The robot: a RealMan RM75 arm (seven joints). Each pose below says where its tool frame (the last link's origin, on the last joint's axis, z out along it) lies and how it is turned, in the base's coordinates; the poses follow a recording.
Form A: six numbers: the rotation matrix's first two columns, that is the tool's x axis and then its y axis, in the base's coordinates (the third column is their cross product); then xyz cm.
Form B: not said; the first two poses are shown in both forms.
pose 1, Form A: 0.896 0.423 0.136 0.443 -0.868 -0.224 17.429 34.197 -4.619
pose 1, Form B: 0.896 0.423 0.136 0.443 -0.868 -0.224 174.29 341.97 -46.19
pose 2, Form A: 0.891 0.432 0.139 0.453 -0.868 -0.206 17.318 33.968 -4.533
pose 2, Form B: 0.891 0.432 0.139 0.453 -0.868 -0.206 173.18 339.68 -45.33
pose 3, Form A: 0.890 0.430 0.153 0.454 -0.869 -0.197 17.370 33.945 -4.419
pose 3, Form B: 0.890 0.430 0.153 0.454 -0.869 -0.197 173.70 339.45 -44.19
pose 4, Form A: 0.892 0.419 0.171 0.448 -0.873 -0.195 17.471 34.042 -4.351
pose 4, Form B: 0.892 0.419 0.171 0.448 -0.873 -0.195 174.71 340.42 -43.51
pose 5, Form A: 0.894 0.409 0.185 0.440 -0.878 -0.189 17.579 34.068 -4.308
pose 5, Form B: 0.894 0.409 0.185 0.440 -0.878 -0.189 175.79 340.68 -43.08
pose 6, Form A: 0.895 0.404 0.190 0.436 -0.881 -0.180 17.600 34.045 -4.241
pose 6, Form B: 0.895 0.404 0.190 0.436 -0.881 -0.180 176.00 340.45 -42.41
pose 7, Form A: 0.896 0.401 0.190 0.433 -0.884 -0.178 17.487 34.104 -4.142
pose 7, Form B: 0.896 0.401 0.190 0.433 -0.884 -0.178 174.87 341.04 -41.42
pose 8, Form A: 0.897 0.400 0.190 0.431 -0.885 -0.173 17.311 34.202 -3.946
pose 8, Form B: 0.897 0.400 0.190 0.431 -0.885 -0.173 173.11 342.02 -39.46
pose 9, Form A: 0.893 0.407 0.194 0.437 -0.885 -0.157 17.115 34.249 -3.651
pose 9, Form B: 0.893 0.407 0.194 0.437 -0.885 -0.157 171.15 342.49 -36.51
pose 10, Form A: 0.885 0.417 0.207 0.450 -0.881 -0.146 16.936 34.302 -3.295
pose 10, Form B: 0.885 0.417 0.207 0.450 -0.881 -0.146 169.36 343.02 -32.95
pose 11, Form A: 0.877 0.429 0.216 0.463 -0.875 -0.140 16.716 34.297 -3.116
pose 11, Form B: 0.877 0.429 0.216 0.463 -0.875 -0.140 167.16 342.97 -31.16
